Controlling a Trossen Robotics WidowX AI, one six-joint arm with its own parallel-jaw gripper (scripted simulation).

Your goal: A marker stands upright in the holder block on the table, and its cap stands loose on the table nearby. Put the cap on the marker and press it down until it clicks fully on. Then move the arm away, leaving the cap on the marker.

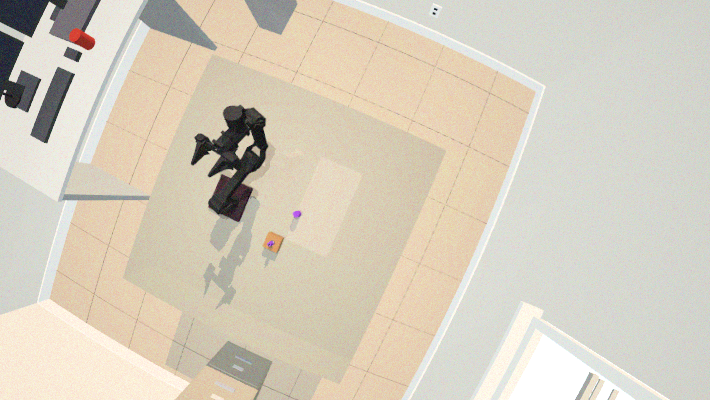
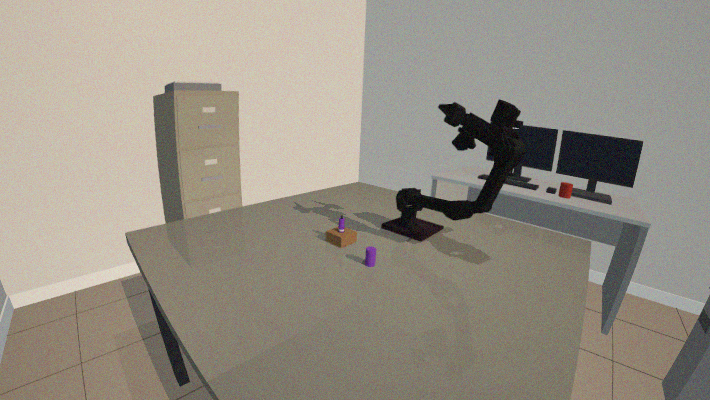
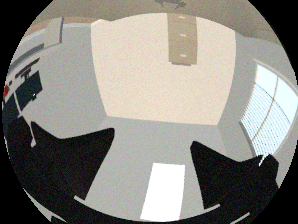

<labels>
my gripper: image 1; image 2 446, 109; image 3
same spot on my gripper: (image 1: 201, 149) = (image 3: 82, 180)
</labels>
